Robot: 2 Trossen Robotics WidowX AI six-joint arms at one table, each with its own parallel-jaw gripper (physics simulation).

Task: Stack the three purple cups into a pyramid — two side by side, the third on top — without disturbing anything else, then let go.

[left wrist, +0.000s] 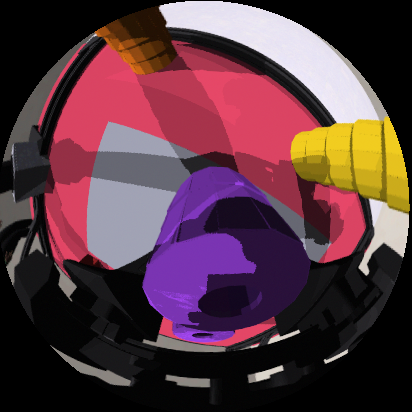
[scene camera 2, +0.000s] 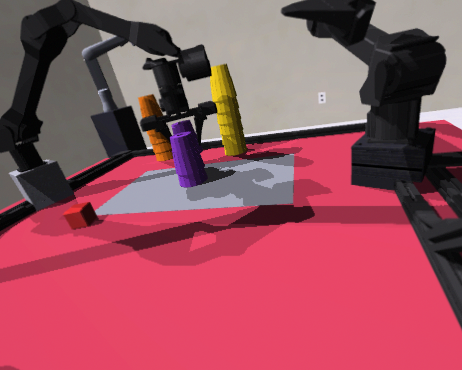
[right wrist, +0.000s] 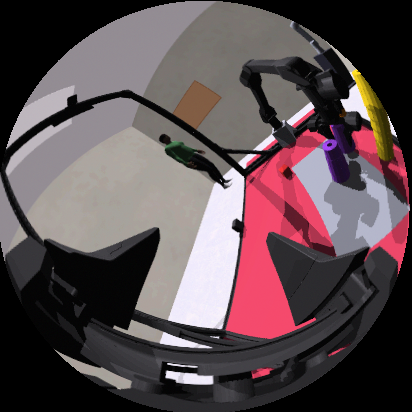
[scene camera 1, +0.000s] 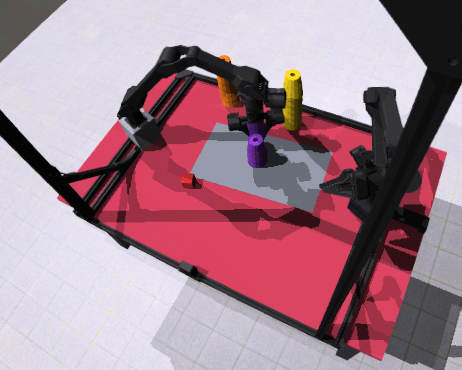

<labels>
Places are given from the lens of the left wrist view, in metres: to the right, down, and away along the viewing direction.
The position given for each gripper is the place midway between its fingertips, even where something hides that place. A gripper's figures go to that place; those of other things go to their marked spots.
left gripper [left wrist: 216,241]: 0.01, 0.03, 0.10
purple cup [left wrist: 224,259]: 0.00, 0.01, 0.03
grey mat [left wrist: 135,175]: -0.09, -0.04, 0.15
The marked spots on the grey mat and the purple cup are 0.16 m apart.
</labels>
